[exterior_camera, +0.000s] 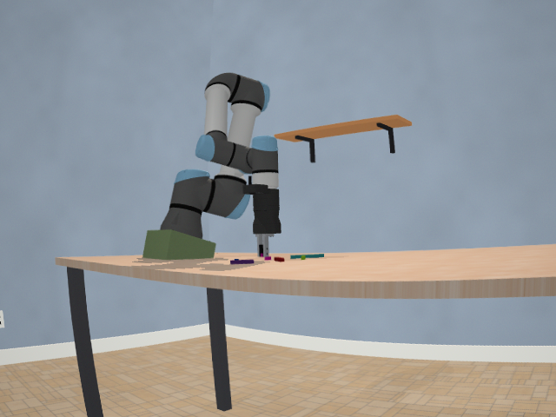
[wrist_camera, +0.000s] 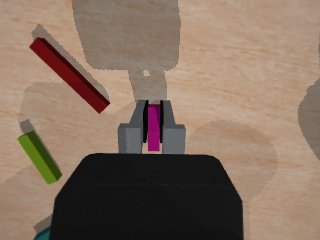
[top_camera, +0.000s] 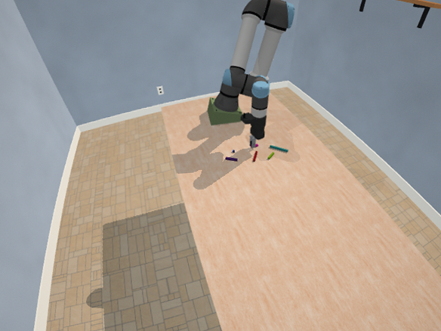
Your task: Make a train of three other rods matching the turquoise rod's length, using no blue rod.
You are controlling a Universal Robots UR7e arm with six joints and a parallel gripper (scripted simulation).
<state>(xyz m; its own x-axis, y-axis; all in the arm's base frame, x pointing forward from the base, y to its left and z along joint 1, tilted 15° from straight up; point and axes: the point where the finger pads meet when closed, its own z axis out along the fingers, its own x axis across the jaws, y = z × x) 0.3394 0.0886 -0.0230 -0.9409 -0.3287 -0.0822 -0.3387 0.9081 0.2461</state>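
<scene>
My hand is 7 cm short of the purple rod, 13 cm to the left of it and 2 cm above it. The rest, counted from my hand: lime rod 8 cm ahead, 8 cm to the left, 2 cm below; blue rod 1 cm ahead, 10 cm to the right, 2 cm below; red rod 7 cm ahead, 2 cm below.
</scene>
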